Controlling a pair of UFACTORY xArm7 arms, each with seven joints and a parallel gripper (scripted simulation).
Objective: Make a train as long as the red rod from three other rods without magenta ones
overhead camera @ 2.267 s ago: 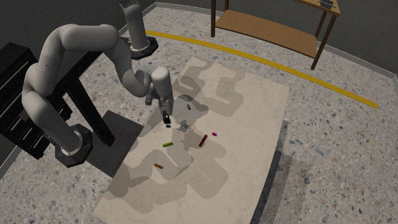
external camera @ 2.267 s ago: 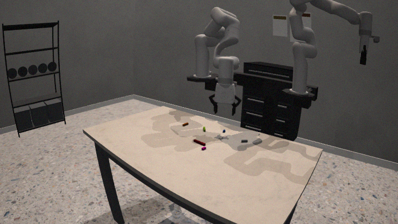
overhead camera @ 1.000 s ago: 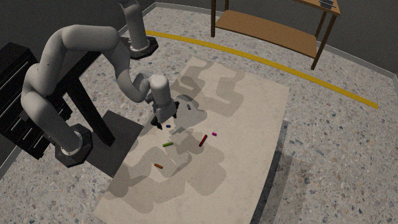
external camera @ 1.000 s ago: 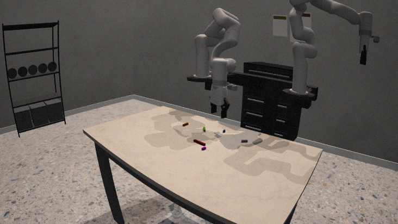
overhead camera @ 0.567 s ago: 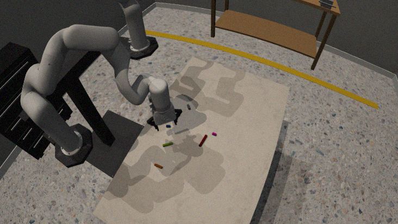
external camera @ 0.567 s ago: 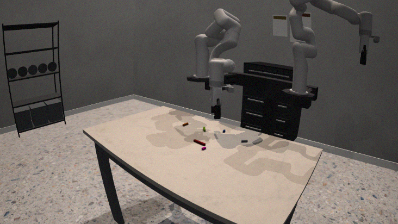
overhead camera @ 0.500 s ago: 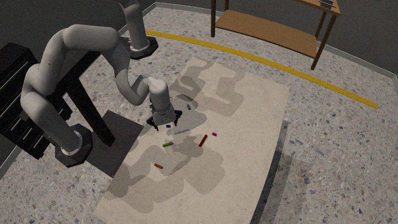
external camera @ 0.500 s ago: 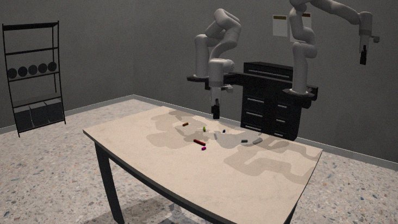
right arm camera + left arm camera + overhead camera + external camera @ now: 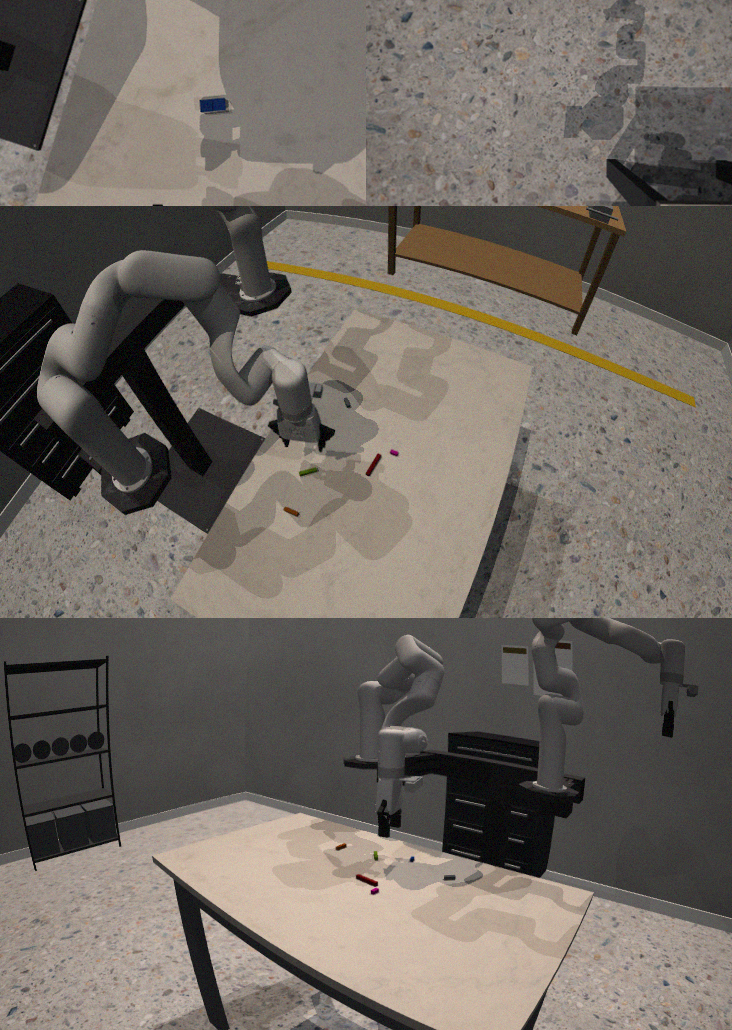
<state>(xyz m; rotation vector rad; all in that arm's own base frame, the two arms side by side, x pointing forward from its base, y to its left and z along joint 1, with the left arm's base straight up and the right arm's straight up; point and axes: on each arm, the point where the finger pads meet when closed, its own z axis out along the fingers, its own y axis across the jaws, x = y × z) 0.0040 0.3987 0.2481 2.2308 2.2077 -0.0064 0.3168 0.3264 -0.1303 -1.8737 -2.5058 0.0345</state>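
Now: the lime rod 9 cm below my right hand, 4 cm to the right of it and 1 cm ahead of it. The rest, counted from my right hand: red rod (17 cm ahead, 9 cm below, 4 cm to the left); then grey rod (22 cm to the left, 9 cm below, 3 cm ahead); then orange rod (16 cm to the right, 9 cm below, 2 cm ahead).
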